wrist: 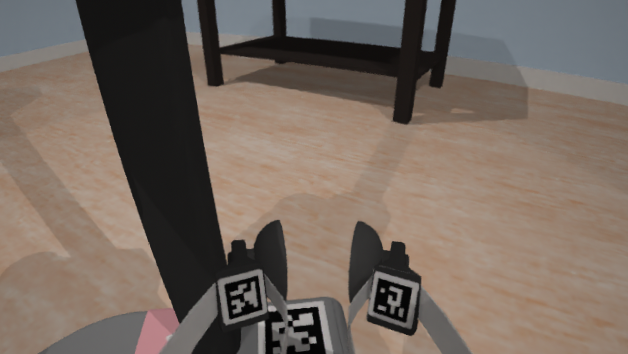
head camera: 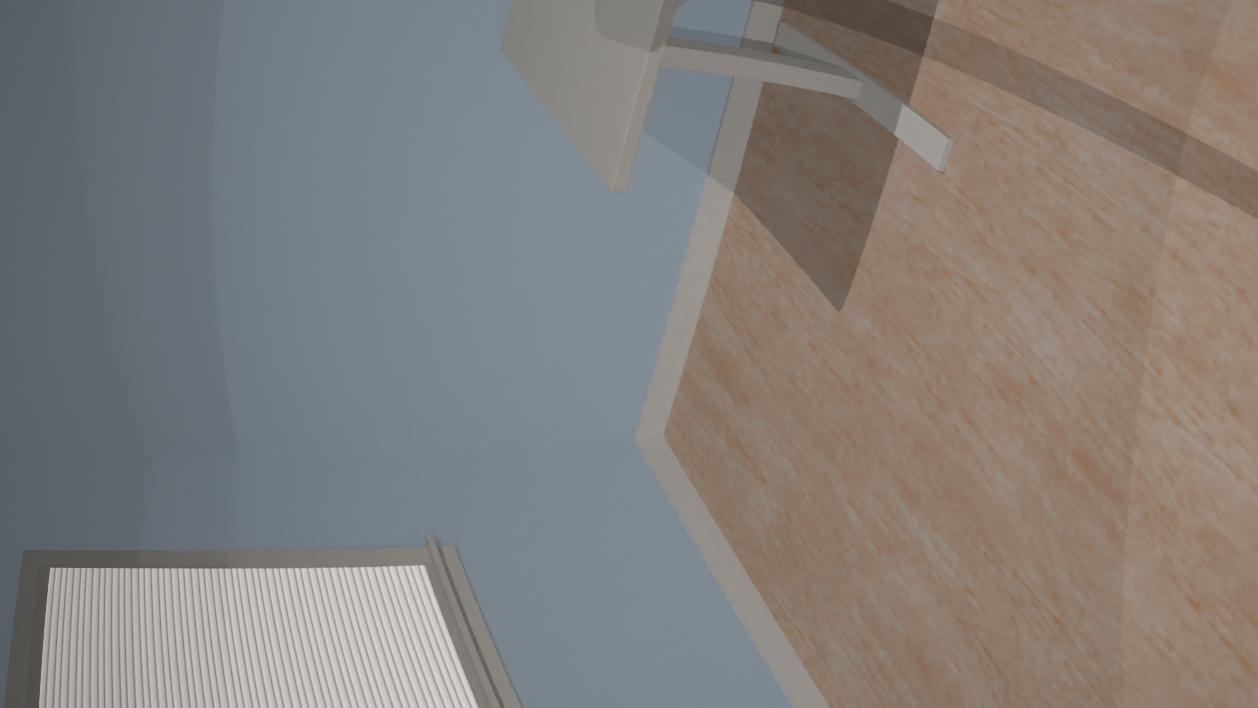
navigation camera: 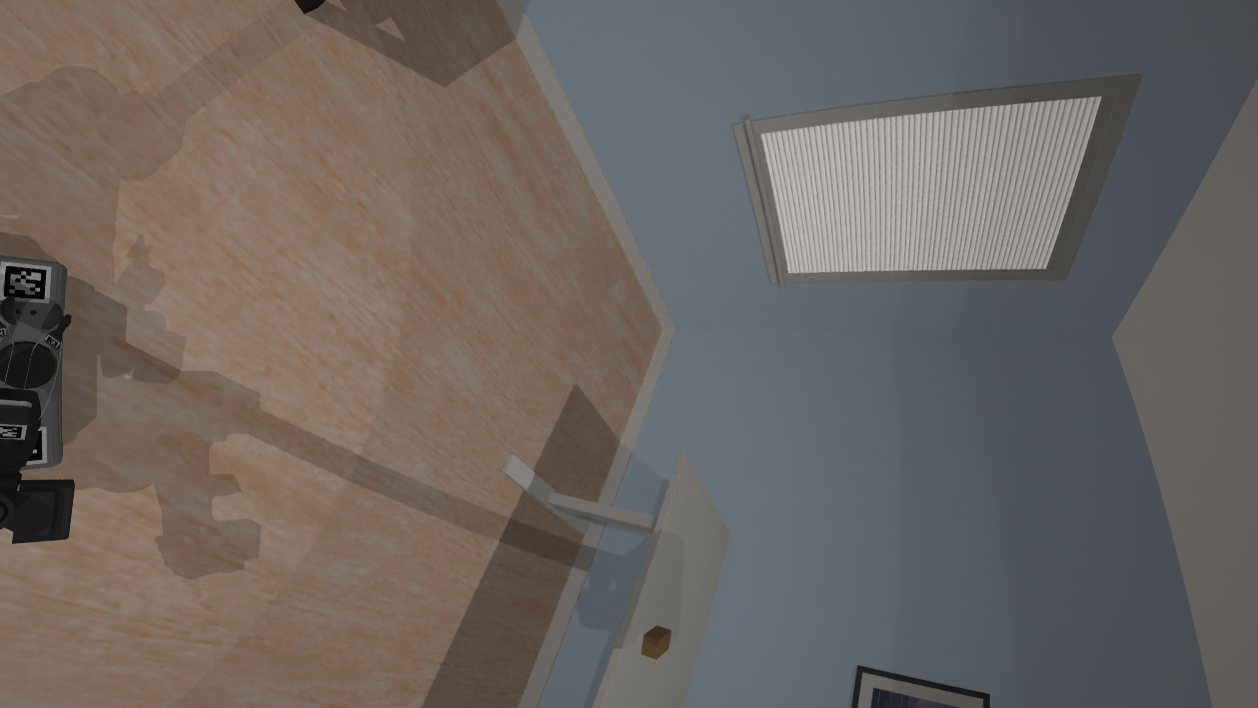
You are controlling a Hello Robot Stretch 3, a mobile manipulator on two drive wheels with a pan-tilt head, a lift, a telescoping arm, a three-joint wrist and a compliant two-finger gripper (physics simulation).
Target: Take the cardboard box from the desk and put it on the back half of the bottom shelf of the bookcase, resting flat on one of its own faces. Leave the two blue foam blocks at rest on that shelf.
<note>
I see my gripper [navigation camera: 35,301], a pale desk [head camera: 595,74], a window with blinds [head camera: 388,620] and a dark coffee table [wrist: 408,63].
My gripper also shows in the wrist view [wrist: 318,248]. The pale desk is seen too in the navigation camera view [navigation camera: 676,585]. The window with blinds is seen too in the navigation camera view [navigation camera: 994,184].
</note>
